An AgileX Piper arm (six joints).
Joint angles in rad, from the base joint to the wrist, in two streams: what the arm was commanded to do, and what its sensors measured. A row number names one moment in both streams.
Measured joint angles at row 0:
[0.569, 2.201, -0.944, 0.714, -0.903, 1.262]
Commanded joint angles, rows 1 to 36:
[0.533, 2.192, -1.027, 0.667, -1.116, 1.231]
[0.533, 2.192, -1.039, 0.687, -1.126, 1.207]
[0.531, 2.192, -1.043, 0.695, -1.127, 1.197]
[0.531, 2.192, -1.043, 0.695, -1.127, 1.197]
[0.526, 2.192, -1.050, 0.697, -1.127, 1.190]
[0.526, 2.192, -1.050, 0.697, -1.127, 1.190]
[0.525, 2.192, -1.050, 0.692, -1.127, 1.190]
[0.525, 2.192, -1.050, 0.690, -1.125, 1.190]
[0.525, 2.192, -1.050, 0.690, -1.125, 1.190]
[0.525, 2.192, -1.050, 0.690, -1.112, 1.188]
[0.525, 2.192, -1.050, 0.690, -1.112, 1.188]
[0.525, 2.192, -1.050, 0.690, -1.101, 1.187]
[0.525, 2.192, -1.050, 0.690, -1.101, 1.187]
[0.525, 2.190, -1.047, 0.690, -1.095, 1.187]
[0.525, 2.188, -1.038, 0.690, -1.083, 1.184]
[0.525, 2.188, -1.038, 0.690, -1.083, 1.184]
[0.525, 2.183, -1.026, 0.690, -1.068, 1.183]
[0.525, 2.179, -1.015, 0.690, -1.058, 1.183]
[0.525, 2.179, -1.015, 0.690, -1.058, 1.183]
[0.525, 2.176, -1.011, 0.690, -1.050, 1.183]
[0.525, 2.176, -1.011, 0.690, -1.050, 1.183]
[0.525, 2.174, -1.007, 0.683, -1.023, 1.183]
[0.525, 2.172, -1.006, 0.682, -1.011, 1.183]
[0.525, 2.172, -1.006, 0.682, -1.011, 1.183]
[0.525, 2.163, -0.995, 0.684, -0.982, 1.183]
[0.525, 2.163, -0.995, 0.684, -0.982, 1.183]
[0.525, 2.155, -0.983, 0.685, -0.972, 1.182]
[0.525, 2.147, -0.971, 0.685, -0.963, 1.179]
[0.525, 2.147, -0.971, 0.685, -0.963, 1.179]
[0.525, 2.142, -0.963, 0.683, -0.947, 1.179]
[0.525, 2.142, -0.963, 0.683, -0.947, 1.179]
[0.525, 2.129, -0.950, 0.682, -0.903, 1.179]
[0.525, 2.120, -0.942, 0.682, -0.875, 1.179]
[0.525, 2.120, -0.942, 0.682, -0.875, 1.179]
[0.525, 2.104, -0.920, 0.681, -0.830, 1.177]
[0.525, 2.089, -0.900, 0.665, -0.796, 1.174]
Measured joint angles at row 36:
[0.541, 2.130, -0.914, 0.689, -0.778, 1.199]
